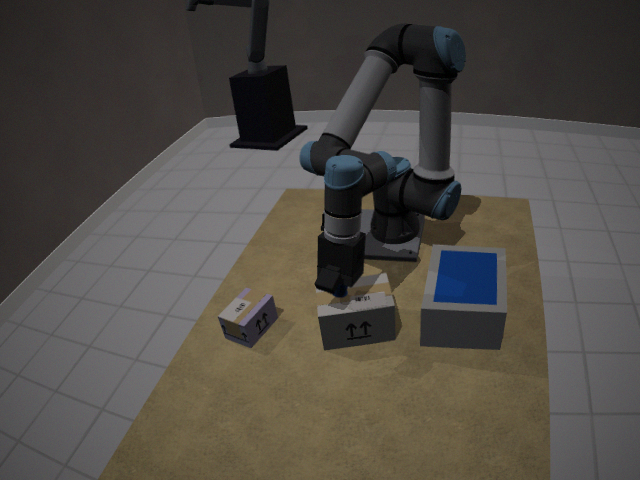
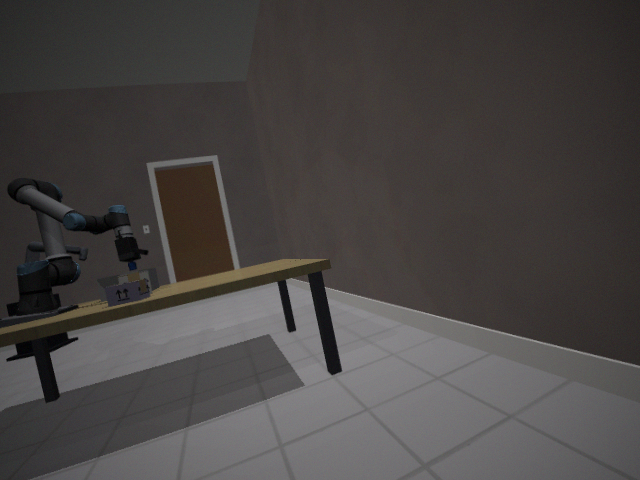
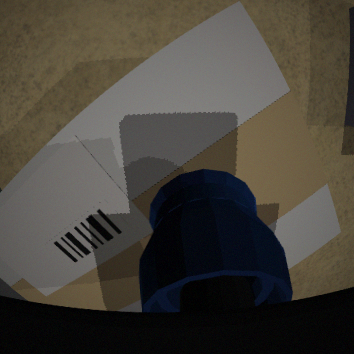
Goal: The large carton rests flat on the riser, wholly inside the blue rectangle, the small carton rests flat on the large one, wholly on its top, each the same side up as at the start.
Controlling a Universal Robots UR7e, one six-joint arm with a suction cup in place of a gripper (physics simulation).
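The large carton (image 1: 357, 328) (image 2: 128, 290) (image 3: 197, 81) is grey-white with a tan tape strip, a barcode label and up arrows. It stands upright on the table (image 1: 309, 410) (image 2: 223, 282), just left of the riser. My suction cup (image 1: 339, 290) (image 2: 131, 266) (image 3: 204, 182) hangs over the carton's top, very close to it, and holds nothing. I cannot tell whether it touches. The small lilac carton (image 1: 248, 316) sits on the table further left. The grey riser (image 1: 462, 329) carries the blue rectangle (image 1: 467, 277), which is bare.
The arm's base plate (image 1: 391, 245) stands behind the large carton and the riser. A black pedestal (image 1: 262, 106) with a second arm is on the floor at the back left. A brown door (image 2: 194, 221) shows behind the table.
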